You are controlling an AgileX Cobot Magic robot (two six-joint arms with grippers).
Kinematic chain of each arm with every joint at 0, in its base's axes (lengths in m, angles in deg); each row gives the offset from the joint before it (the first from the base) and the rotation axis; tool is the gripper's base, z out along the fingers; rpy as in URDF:
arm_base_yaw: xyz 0 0 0.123 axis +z
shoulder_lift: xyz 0 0 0 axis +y
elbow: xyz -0.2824 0 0.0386 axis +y
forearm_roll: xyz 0.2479 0 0.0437 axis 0.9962 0 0.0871
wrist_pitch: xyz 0 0 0 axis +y
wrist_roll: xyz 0.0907 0 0.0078 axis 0.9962 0 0.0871
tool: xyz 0 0 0 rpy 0 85 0
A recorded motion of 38 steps. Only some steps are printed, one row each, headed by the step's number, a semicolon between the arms.
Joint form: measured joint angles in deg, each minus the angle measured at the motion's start. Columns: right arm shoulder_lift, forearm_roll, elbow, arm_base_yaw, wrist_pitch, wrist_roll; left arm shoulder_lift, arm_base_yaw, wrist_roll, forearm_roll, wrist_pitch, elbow.
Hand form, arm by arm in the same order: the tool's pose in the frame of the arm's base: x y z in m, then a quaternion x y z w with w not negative. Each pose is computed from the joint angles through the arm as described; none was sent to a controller.
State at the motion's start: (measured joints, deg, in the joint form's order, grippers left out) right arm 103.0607 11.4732 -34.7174 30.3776 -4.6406 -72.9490; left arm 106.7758 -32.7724 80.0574 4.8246 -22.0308 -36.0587
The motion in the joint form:
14: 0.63 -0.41 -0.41 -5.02 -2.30 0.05; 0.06 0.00 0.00 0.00 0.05 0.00
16: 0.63 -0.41 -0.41 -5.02 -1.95 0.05; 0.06 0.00 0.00 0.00 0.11 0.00
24: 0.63 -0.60 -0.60 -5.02 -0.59 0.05; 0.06 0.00 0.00 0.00 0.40 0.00
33: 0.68 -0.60 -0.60 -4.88 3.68 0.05; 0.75 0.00 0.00 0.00 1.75 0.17
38: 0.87 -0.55 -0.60 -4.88 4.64 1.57; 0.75 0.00 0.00 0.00 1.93 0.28
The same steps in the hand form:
14: 0.2588 0.1203 0.0973 -0.65879 0.69572 -0.10025 0.26816; 0.2567 -0.1686 0.0993 0.78887 0.47330 0.15793 0.35878
16: 0.2583 0.1202 0.0970 -0.65948 0.69625 -0.09881 0.26561; 0.2566 -0.1686 0.0992 0.78904 0.47342 0.15776 0.35833
24: 0.2574 0.1203 0.0964 -0.66296 0.69681 -0.09400 0.25711; 0.2564 -0.1684 0.0989 0.78987 0.47397 0.15692 0.35615
33: 0.2513 0.1196 0.0929 -0.67155 0.70174 -0.07598 0.22538; 0.2542 -0.1668 0.0931 0.79597 0.47803 0.14994 0.33976
38: 0.2499 0.1192 0.0913 -0.66371 0.71232 -0.06853 0.21770; 0.2536 -0.1664 0.0926 0.79675 0.47855 0.14902 0.33759

